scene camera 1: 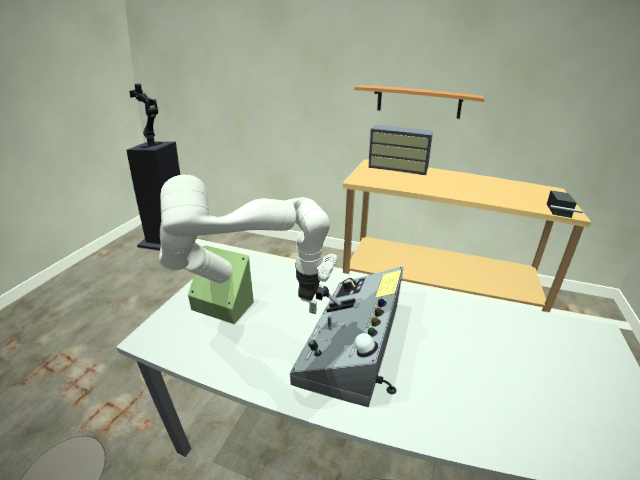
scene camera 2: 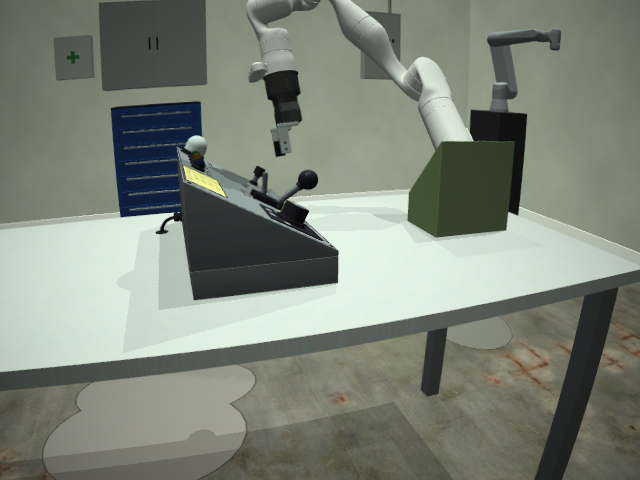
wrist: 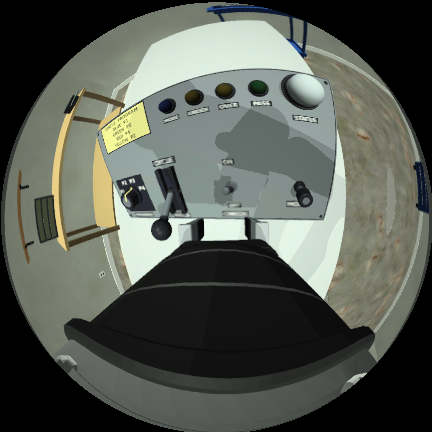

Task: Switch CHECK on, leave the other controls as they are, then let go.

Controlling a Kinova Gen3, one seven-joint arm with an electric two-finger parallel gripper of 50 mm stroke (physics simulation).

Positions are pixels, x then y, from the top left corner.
Scene:
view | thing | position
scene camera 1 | gripper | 316, 305
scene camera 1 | grey console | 351, 351
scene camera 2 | gripper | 283, 154
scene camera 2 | grey console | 235, 243
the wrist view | gripper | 223, 226
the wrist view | grey console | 264, 131

